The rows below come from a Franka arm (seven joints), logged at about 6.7 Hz.
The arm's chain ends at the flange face. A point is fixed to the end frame.
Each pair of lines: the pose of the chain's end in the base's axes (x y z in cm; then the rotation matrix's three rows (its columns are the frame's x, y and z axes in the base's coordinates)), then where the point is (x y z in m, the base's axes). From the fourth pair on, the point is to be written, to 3 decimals.
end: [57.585 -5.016 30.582], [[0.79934 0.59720 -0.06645], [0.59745 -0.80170 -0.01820], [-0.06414 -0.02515 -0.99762]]
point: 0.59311 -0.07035 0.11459
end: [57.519 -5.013 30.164], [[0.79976 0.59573 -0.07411], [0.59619 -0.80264 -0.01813], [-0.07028 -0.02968 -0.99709]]
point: 0.59095 -0.07035 0.11028
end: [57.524 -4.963 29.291], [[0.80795 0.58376 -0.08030], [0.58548 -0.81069 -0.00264], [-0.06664 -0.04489 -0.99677]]
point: 0.58957 -0.06731 0.10119
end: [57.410 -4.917 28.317], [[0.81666 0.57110 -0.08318], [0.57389 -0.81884 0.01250], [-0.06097 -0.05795 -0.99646]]
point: 0.588 -0.064 0.091
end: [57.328 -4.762 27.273], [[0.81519 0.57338 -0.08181], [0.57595 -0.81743 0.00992], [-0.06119 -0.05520 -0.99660]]
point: 0.587 -0.063 0.081
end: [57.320 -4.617 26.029], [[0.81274 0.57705 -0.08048], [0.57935 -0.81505 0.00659], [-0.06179 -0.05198 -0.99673]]
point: 0.587 -0.062 0.068
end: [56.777 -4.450 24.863], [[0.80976 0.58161 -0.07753], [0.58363 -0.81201 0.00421], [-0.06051 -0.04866 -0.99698]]
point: 0.583 -0.061 0.057
